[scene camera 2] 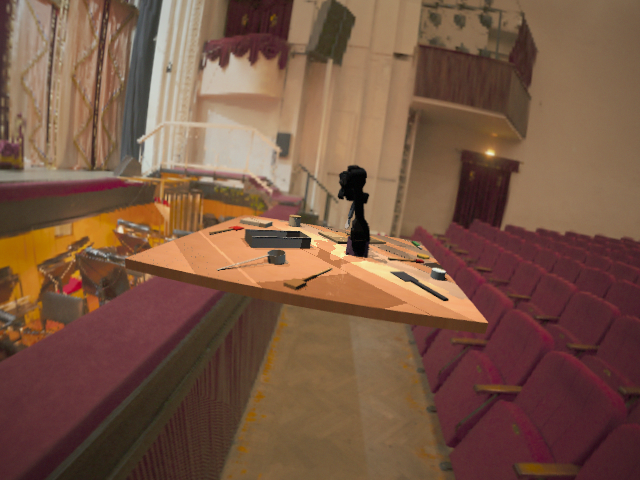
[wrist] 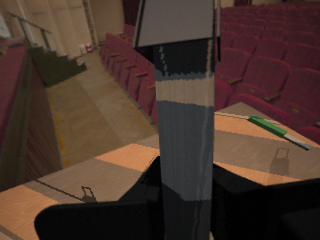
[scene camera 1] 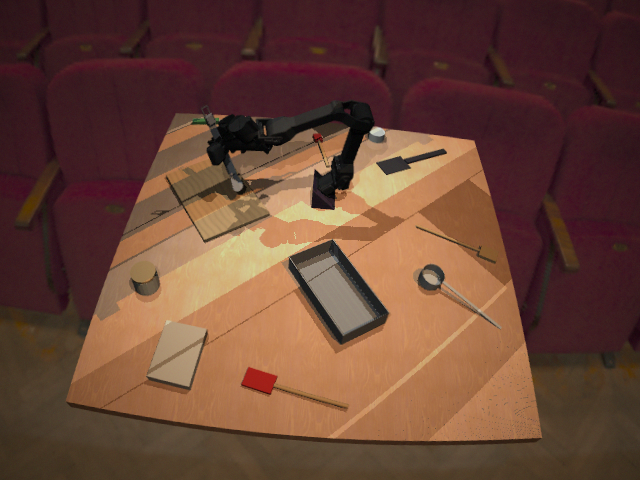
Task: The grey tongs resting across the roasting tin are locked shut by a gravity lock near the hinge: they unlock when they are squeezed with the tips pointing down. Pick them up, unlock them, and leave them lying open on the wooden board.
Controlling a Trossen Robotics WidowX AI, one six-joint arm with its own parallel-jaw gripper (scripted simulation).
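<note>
My gripper [scene camera 1: 209,141] is visible, also as the gripper [wrist: 175,160]. A pale block [scene camera 1: 177,355] is visible; in the wrist view the block is out of frame. A red spatula [scene camera 1: 264,382] is visible; the spatula is out of frame in the wrist view.
</note>
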